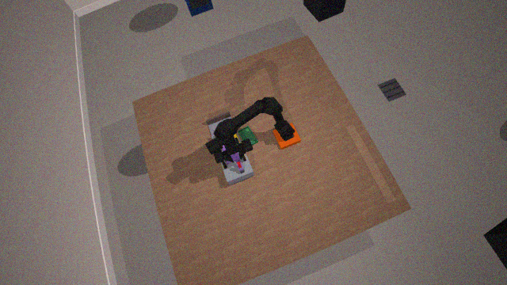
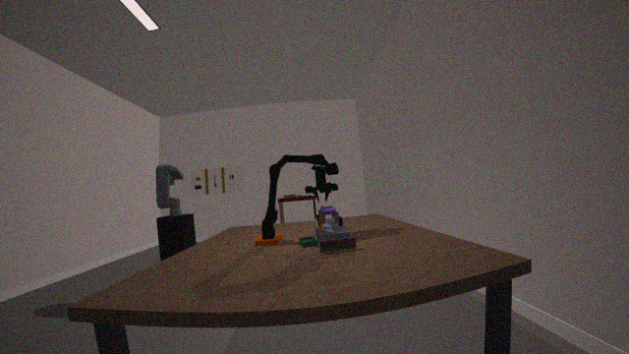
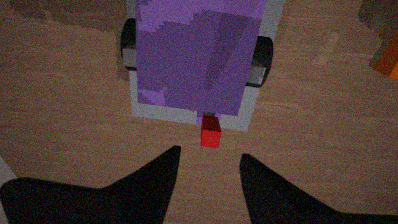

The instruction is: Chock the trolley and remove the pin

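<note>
The red-headed stop pin is 2 cm to the left of my gripper tip and 6 cm below it. The rest, counted from my gripper tip: yellow chock (5 cm behind, 18 cm to the right, 11 cm below); purple trolley (1 cm ahead, 9 cm to the right, 8 cm below).
</note>
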